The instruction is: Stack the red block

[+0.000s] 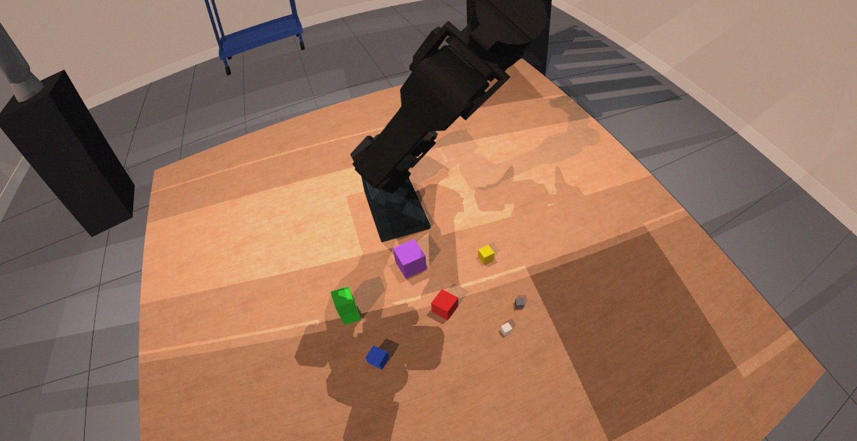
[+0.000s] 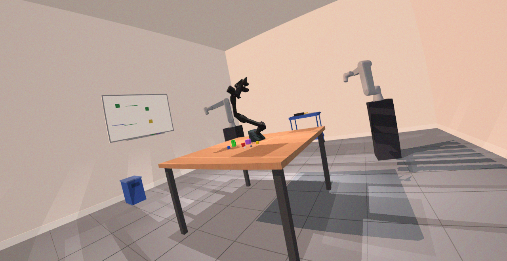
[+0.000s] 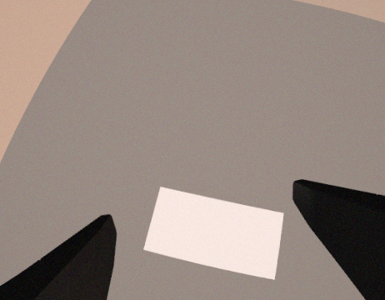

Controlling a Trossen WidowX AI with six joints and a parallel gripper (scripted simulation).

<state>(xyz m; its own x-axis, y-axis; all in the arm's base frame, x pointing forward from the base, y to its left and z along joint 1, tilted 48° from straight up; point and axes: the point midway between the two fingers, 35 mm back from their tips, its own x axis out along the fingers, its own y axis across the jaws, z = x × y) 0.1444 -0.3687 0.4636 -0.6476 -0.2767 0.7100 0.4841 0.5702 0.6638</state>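
Right now the red block is 70 mm ahead of my gripper tip, 120 mm to the right of it and 650 mm below it. Also, from my gripper tip: purple block 50 mm behind, 130 mm to the right, 640 mm below; yellow block 10 mm ahead, 10 mm to the left, 650 mm below; small grey block 140 mm ahead, 650 mm below.
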